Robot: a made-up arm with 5 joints.
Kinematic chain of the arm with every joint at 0, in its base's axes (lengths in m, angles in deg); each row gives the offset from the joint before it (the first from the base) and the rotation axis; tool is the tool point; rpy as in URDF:
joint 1: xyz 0 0 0.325 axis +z
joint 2: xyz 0 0 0 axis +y
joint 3: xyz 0.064 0 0.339 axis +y
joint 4: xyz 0.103 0 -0.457 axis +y
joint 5: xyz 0.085 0 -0.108 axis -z
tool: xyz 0 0 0 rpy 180 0 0
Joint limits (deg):
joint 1: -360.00..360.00
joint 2: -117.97..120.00
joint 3: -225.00..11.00
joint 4: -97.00..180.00
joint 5: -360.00..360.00
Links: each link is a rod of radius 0.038 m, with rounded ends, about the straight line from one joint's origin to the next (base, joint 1, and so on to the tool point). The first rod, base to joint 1, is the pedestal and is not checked.
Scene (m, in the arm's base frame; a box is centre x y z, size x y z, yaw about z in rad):
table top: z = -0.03
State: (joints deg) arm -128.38 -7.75 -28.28 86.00 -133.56
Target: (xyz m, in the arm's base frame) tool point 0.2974 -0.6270 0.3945
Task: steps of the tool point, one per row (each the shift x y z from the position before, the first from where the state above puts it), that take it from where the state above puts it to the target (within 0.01 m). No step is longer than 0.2 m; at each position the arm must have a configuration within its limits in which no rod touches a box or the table.
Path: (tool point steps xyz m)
1: 0.0302 -0.1114 0.0267
2: 0.0713 -0.1047 0.0305
3: 0.1094 -0.0840 0.0341
4: 0.1398 -0.0508 0.0373
5: 0.1589 -0.0082 0.0400

